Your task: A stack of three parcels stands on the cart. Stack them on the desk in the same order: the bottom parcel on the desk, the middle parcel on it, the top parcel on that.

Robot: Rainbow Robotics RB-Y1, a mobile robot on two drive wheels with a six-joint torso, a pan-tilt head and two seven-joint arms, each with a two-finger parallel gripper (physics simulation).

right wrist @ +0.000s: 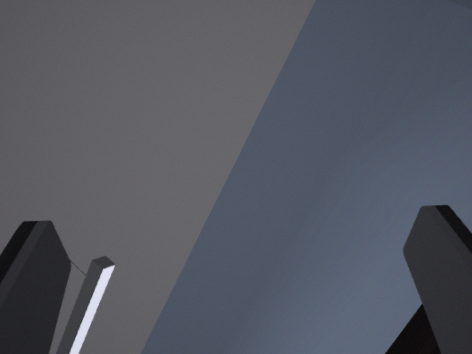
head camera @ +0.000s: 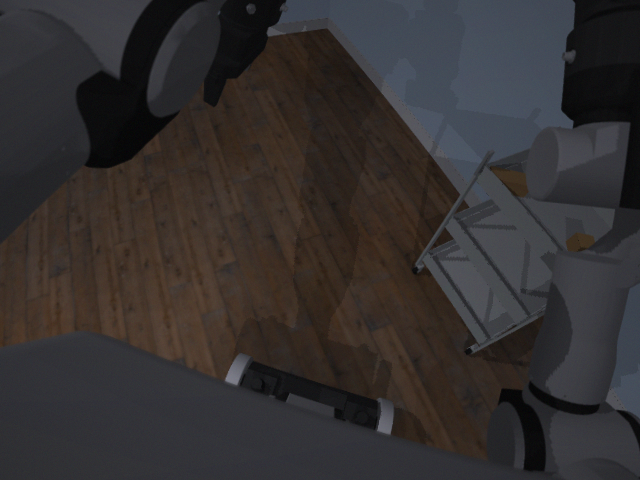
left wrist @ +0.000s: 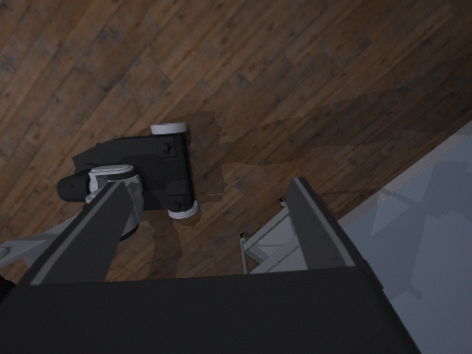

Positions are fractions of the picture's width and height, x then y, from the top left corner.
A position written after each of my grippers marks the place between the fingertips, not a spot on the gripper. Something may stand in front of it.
Observation:
I see my left gripper (head camera: 0.36,0.18), my right gripper (right wrist: 0.51,0.67) and a metal cart (head camera: 0.78,0.57).
My left gripper is seen too in the left wrist view (left wrist: 0.45,0.54). The metal cart also shows in the left wrist view (left wrist: 0.58,0.70).

